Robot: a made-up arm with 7 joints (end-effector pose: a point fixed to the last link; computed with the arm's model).
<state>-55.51 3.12 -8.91 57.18 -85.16 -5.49 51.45</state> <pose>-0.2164 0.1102 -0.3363 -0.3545 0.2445 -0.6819 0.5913</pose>
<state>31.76 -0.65 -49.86 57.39 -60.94 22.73 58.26</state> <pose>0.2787 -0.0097 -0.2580 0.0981 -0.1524 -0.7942 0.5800</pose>
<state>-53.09 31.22 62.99 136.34 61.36 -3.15 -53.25</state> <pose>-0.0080 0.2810 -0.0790 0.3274 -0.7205 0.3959 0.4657</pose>
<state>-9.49 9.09 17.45 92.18 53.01 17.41 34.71</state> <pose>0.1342 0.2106 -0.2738 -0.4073 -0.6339 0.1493 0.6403</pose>
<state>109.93 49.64 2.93 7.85 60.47 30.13 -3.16</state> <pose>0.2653 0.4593 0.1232 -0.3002 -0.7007 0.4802 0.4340</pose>
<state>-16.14 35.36 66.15 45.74 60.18 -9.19 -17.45</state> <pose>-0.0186 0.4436 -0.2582 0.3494 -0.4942 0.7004 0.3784</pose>
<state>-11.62 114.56 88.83 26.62 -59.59 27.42 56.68</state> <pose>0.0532 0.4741 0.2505 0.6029 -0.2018 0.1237 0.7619</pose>
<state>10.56 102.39 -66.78 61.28 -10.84 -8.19 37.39</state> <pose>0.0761 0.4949 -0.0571 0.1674 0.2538 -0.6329 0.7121</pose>
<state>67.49 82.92 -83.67 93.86 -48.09 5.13 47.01</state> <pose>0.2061 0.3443 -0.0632 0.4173 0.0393 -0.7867 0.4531</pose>
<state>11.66 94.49 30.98 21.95 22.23 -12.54 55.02</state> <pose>0.0443 0.5500 0.0808 0.3609 -0.5717 -0.1240 0.7264</pose>
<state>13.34 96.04 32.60 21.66 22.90 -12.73 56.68</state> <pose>0.0372 0.5482 0.0943 0.3637 -0.5928 -0.1263 0.7074</pose>
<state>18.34 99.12 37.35 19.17 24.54 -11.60 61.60</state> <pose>0.0125 0.5459 0.1167 0.3529 -0.6513 -0.1075 0.6631</pose>
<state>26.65 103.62 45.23 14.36 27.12 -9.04 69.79</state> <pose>-0.0325 0.5416 0.1372 0.3196 -0.7455 -0.0809 0.5792</pose>
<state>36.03 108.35 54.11 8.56 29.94 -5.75 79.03</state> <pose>-0.0830 0.5356 0.1417 0.2696 -0.8417 -0.0729 0.4621</pose>
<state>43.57 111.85 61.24 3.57 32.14 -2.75 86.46</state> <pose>-0.1186 0.5310 0.1328 0.2226 -0.9053 -0.0851 0.3515</pose>
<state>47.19 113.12 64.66 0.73 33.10 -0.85 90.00</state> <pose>-0.1313 0.5304 0.1230 0.1921 -0.9316 -0.0926 0.2945</pose>
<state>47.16 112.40 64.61 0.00 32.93 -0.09 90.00</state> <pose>-0.1267 0.5335 0.1175 0.1765 -0.9346 -0.0829 0.2974</pose>
